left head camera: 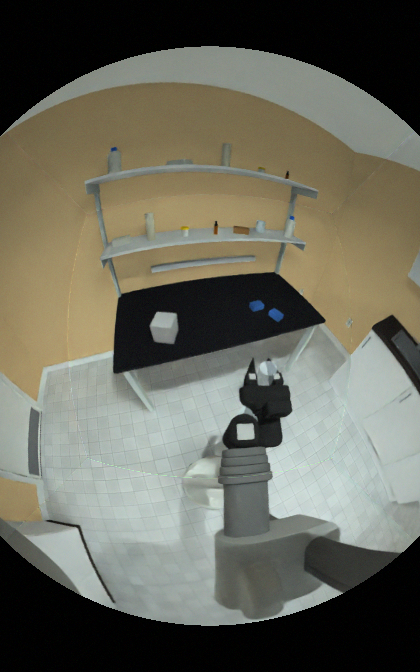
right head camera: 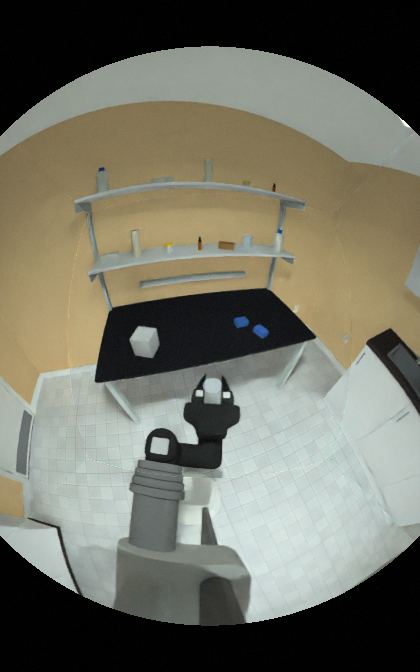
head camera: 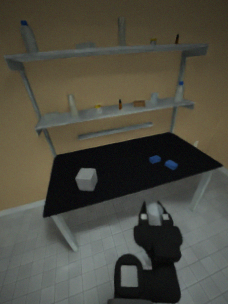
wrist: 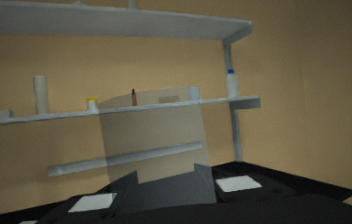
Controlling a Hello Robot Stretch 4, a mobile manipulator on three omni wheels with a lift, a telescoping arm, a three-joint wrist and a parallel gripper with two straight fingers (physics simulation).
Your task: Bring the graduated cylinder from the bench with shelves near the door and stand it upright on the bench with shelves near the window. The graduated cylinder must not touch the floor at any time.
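Frame: origin at the robot's base, x ahead, y left, z up, level; millimetres.
Where they show: gripper, fingertip midpoint: (head camera: pixel 150 202) (wrist: pixel 167 182).
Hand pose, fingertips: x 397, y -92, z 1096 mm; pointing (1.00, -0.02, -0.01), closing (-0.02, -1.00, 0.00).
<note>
Each offset is from my fingertips to the centre of the thing. Level surfaces: height alone.
My gripper (head camera: pixel 154 207) (left head camera: pixel 262 369) (right head camera: pixel 213 382) (wrist: pixel 167 182) is shut on the clear graduated cylinder @(dx -79, dy -4, dz -96 mm) (head camera: pixel 154 215) (left head camera: pixel 268 372) (right head camera: pixel 212 392) (wrist: pixel 155 130). The cylinder is about upright, its round top between the fingertips; its lower part is mostly hidden by the gripper and wrist. Both are held over the floor in front of the black bench @(dz -360 mm) (head camera: pixel 120 165) (left head camera: pixel 210 320) (right head camera: pixel 195 335), outside its front edge. Two shelves, an upper (head camera: pixel 107 52) (left head camera: pixel 200 170) and a lower (head camera: pixel 120 111) (left head camera: pixel 200 238), stand above the bench. The frames do not tell which of the task's benches this is.
A white cube @(dx +417, dy +395, dz -296 mm) (head camera: pixel 86 179) (left head camera: pixel 164 327) sits on the bench's left part, two blue blocks @(dx +708, dy -199, dz -341 mm) (head camera: pixel 155 159) @(dx +619, dy -326, dz -341 mm) (head camera: pixel 171 164) on its right. Bottles and jars stand on both shelves. Bench legs (left head camera: pixel 138 391) (left head camera: pixel 301 346) reach the floor. A white cabinet (left head camera: pixel 372 390) stands at the right.
</note>
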